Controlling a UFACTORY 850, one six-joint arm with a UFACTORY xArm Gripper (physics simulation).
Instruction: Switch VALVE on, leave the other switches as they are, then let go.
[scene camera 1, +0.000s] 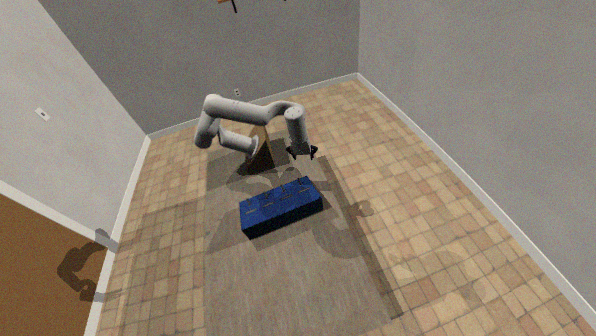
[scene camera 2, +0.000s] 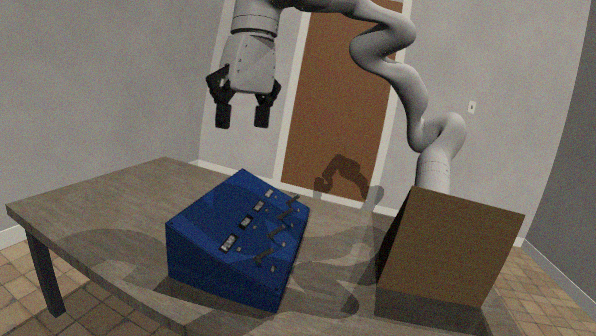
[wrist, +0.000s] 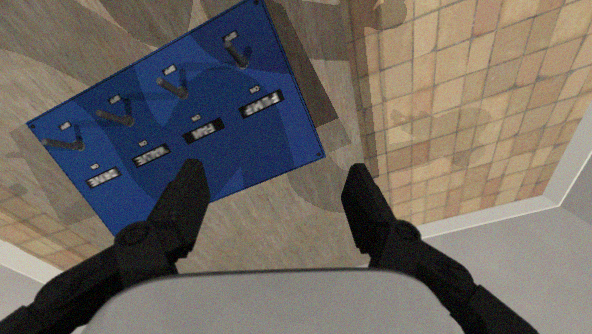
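A blue sloped switch box (scene camera 1: 280, 220) (scene camera 2: 212, 200) (wrist: 250, 150) carries several levers in a row. The VALVE label (scene camera 2: 258, 205) (wrist: 151, 155) lies between the FAN label (scene camera 2: 246, 222) (wrist: 203, 131) and the end label (scene camera 2: 269, 193) (wrist: 104, 177). The VALVE lever (scene camera 2: 285, 216) (wrist: 115, 118) leans toward its OFF side, as do the FAN lever (wrist: 172, 88), the PUMP lever (wrist: 235, 54) and the end lever (wrist: 63, 145). My gripper (scene camera 1: 303, 158) (scene camera 2: 242, 125) (wrist: 278, 179) is open and empty, pointing down, well above the box and apart from the levers.
The box stands on a grey-brown wooden table (scene camera 1: 280, 290) (scene camera 2: 125, 195) (wrist: 260, 235). A brown wedge-shaped block (scene camera 1: 262, 142) (scene camera 2: 455, 245) stands by the arm's base. Tiled floor (scene camera 1: 425, 200) (wrist: 450, 125) surrounds the table. A brown door (scene camera 2: 340, 90) is in the wall behind.
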